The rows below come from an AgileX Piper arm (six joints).
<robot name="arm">
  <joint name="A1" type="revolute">
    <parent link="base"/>
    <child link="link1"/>
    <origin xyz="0 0 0.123" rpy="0 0 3.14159"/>
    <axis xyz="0 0 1"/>
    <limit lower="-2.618" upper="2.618"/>
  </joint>
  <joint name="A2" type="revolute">
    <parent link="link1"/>
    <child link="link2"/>
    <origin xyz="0 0 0" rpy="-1.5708 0 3.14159"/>
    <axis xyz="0 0 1"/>
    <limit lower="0" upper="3.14"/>
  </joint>
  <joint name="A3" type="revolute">
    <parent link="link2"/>
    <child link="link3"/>
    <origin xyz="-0.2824 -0.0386 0" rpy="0 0 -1.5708"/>
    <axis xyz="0 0 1"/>
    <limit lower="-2.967" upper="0"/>
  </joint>
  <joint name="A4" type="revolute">
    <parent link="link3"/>
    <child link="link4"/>
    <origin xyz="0.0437 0.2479 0" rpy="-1.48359 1.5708 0"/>
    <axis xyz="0 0 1"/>
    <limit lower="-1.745" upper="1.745"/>
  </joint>
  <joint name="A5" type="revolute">
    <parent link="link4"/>
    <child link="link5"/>
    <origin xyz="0 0 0" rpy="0 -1.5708 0"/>
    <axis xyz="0 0 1"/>
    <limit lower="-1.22" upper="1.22"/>
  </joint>
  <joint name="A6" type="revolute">
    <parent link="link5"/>
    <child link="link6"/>
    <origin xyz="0.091 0 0" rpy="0 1.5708 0"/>
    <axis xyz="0 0 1"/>
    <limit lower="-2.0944" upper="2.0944"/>
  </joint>
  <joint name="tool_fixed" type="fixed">
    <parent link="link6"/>
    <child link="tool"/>
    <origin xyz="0 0 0" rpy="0 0 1.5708"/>
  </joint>
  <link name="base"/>
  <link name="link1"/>
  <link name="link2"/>
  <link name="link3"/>
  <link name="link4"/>
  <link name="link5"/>
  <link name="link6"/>
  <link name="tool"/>
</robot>
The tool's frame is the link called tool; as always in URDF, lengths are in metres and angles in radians.
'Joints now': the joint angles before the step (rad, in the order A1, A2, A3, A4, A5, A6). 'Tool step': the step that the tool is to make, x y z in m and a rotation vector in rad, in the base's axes. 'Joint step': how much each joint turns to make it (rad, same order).
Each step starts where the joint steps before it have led.
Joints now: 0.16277 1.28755 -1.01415 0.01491 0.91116 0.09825
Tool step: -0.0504 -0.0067 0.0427 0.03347 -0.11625 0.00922
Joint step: 0.00012 -0.21761 0.00744 0.01906 0.09025 -0.00980
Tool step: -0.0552 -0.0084 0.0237 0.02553 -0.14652 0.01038
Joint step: -0.00029 -0.22643 0.04382 0.00829 0.03426 -0.01071
